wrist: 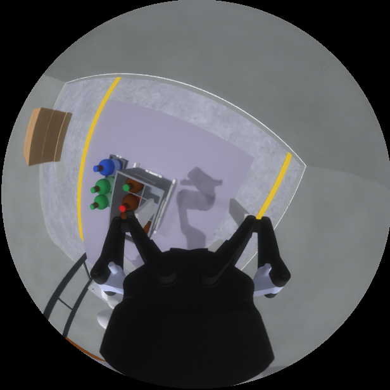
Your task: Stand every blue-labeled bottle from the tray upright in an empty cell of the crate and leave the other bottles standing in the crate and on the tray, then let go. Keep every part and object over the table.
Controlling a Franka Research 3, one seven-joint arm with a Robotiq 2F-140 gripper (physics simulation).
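A blue bottle (106, 167) stands at the upper end of the tray (118, 157), left of the crate. Two green bottles (103, 186) (101, 202) stand in line below it. The grey crate (149, 180) holds a brown bottle with a green cap (133, 186) and a brown bottle with a red cap (131, 202). Another brown bottle (147, 226) shows partly low in the crate, behind the finger. My gripper (191, 205) is open and empty, with its left finger over the crate's lower part, hiding some cells, and its right finger far to the right.
A cardboard box (47, 136) stands at the far left, past a yellow line (84, 150). Another yellow line (275, 185) runs along the table's right side. A black rail (60, 292) curves at the lower left. The arm's shadow falls on the mat (200, 142) right of the crate.
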